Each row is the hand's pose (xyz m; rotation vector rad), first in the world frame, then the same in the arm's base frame.
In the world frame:
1: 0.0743 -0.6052 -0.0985 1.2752 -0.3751 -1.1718
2: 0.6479 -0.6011 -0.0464 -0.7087 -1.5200 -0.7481
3: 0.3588 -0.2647 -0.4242 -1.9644 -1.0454 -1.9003
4: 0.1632 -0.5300 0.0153 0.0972 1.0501 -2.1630
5: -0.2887 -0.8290 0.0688 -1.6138 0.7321 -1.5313
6: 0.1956 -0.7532 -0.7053 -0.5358 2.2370 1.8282
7: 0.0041 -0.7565 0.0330 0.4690 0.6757 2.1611
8: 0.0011 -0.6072 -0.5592 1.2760 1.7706 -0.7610
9: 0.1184 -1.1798 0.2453 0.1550 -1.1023 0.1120
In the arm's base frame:
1: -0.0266 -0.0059 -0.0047 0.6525 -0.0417 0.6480
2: -0.0983 0.5523 -0.1275 0.3242 -2.1838 1.0684
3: -0.0289 0.1417 -0.5350 -0.1452 -2.5952 -0.8635
4: -0.1660 0.0783 -0.0068 -0.4628 -0.2309 -0.7894
5: 0.0188 -0.2789 0.3603 -1.4463 -1.3936 -0.7655
6: 0.5153 0.0587 -0.3318 2.1274 -1.3916 -0.3276
7: -0.0188 -0.0193 0.2071 1.0835 -1.4080 -1.9770
8: 0.3196 -0.1416 -0.2864 -0.6034 1.2412 -0.1021
9: 0.1017 0.2198 0.6140 0.2302 -1.0372 2.1086

